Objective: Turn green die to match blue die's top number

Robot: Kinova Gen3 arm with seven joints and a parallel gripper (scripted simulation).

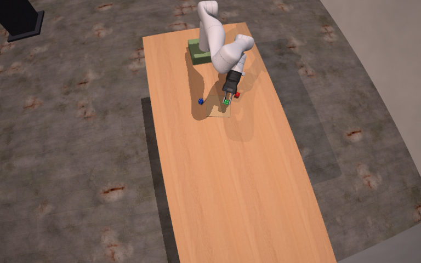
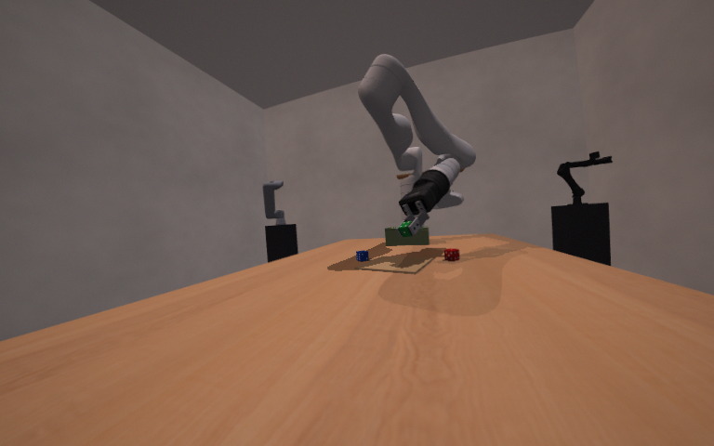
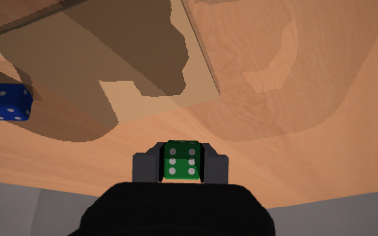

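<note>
Now: hand 2 cm past the tan mat, 4 cm to the left of it and 8 cm above it. From my hand the other things lie so: red die (7 cm behind, 9 cm to the left, 7 cm below); blue die (7 cm behind, 13 cm to the right, 7 cm below); green die (right at my hand).
</note>
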